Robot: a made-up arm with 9 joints. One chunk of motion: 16 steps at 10 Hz.
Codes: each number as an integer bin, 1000 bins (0 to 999) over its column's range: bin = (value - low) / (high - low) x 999, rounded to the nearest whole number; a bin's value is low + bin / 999 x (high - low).
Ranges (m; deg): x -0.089..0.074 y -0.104..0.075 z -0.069..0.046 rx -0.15..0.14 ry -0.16..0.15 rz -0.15..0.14
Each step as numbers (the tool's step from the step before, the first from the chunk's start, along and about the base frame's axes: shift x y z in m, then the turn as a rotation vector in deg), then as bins.
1 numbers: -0.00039 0.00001 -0.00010 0.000 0.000 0.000
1 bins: 543 580 599 517 516 517
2 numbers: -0.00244 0.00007 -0.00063 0.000 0.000 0.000
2 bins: 531 581 594 517 516 517
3 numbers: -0.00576 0.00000 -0.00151 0.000 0.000 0.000
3 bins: 510 580 586 517 516 517
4 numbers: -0.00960 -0.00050 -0.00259 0.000 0.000 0.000
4 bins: 487 578 577 517 516 517
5 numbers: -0.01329 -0.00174 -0.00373 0.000 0.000 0.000
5 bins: 464 571 567 517 516 517
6 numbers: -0.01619 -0.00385 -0.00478 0.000 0.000 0.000
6 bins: 446 559 558 517 516 517
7 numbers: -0.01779 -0.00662 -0.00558 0.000 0.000 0.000
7 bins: 436 543 551 517 516 517
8 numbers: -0.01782 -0.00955 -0.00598 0.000 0.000 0.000
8 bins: 436 527 547 517 516 517
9 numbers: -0.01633 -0.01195 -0.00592 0.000 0.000 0.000
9 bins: 445 514 548 517 516 517
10 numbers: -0.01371 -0.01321 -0.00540 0.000 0.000 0.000
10 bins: 461 507 552 517 516 517
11 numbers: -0.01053 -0.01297 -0.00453 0.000 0.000 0.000
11 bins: 481 508 560 517 516 517
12 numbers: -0.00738 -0.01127 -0.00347 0.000 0.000 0.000
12 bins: 500 518 569 517 516 517
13 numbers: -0.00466 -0.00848 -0.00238 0.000 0.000 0.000
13 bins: 517 533 579 517 516 517
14 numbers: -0.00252 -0.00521 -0.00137 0.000 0.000 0.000
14 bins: 530 551 587 517 516 517
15 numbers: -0.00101 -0.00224 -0.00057 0.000 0.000 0.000
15 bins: 539 568 594 517 516 517
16 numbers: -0.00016 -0.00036 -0.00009 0.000 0.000 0.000
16 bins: 544 578 599 517 516 517
